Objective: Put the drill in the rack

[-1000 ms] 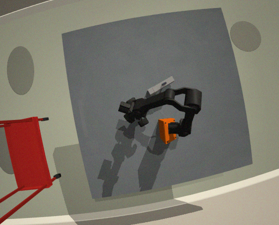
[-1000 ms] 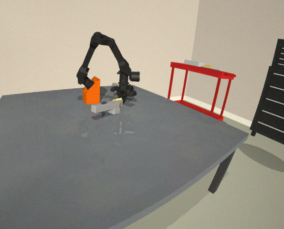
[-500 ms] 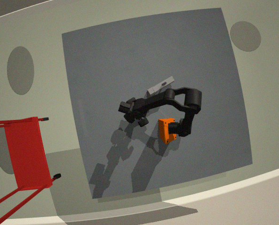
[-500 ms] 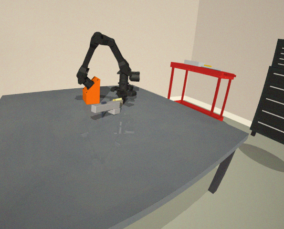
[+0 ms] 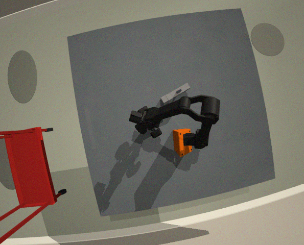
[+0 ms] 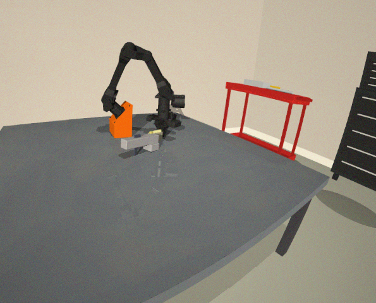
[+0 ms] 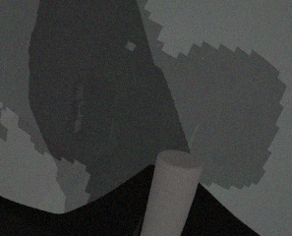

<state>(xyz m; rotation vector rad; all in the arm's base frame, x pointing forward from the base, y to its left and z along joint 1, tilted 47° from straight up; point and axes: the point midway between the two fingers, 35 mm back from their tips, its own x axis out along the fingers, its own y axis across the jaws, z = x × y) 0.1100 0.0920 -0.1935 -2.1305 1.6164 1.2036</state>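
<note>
The drill is 4 cm above my gripper tip, 3 cm to the right of it and 2 cm ahead of it. The rest, counted from my gripper tip: light grey block: 17 cm ahead, 16 cm to the right, 4 cm above; dark key: 18 cm to the right, 18 cm ahead, 5 cm above; beige rack: 5 cm to the right, 2 cm ahead, 1 cm above.
</note>
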